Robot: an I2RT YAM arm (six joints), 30 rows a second.
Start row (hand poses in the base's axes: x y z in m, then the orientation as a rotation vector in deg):
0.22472 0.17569 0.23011 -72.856 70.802 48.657
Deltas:
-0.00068 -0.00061 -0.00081 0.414 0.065 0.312
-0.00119 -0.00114 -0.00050 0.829 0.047 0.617
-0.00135 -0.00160 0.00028 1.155 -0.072 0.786
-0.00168 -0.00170 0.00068 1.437 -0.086 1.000
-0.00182 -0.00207 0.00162 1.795 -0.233 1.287
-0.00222 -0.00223 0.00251 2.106 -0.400 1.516
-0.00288 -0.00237 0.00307 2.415 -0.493 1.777
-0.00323 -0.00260 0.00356 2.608 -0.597 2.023
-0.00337 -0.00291 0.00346 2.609 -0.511 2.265
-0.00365 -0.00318 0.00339 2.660 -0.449 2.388
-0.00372 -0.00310 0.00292 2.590 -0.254 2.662
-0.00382 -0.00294 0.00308 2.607 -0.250 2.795
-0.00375 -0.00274 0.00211 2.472 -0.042 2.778
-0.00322 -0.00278 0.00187 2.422 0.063 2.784
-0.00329 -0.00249 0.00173 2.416 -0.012 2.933
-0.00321 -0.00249 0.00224 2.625 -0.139 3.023
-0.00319 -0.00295 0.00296 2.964 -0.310 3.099
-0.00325 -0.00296 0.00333 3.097 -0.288 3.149
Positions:
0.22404 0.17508 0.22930 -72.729 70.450 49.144
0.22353 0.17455 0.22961 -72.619 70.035 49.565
0.22337 0.17409 0.23039 -72.511 69.664 49.768
0.22304 0.17399 0.23079 -72.440 69.376 50.056
0.22290 0.17362 0.23173 -72.397 68.900 50.338
0.22250 0.17346 0.23262 -72.356 68.467 50.539
0.22184 0.17332 0.23318 -72.317 68.075 50.815
0.22149 0.17309 0.23367 -72.364 67.748 51.012
0.22135 0.17278 0.23357 -72.509 67.681 51.249
0.22107 0.17251 0.23350 -72.537 67.632 51.408
0.22100 0.17259 0.23303 -72.730 67.673 51.711
0.22090 0.17275 0.23319 -72.808 67.593 51.818
0.22097 0.17295 0.23222 -72.847 67.842 51.890
0.22150 0.17291 0.23198 -72.862 67.949 51.946
0.22143 0.17320 0.23184 -72.992 67.811 51.994
0.22151 0.17320 0.23235 -72.922 67.542 52.071
0.22153 0.17274 0.23307 -72.749 67.173 52.171
0.22147 0.17273 0.23344 -72.670 67.087 52.290

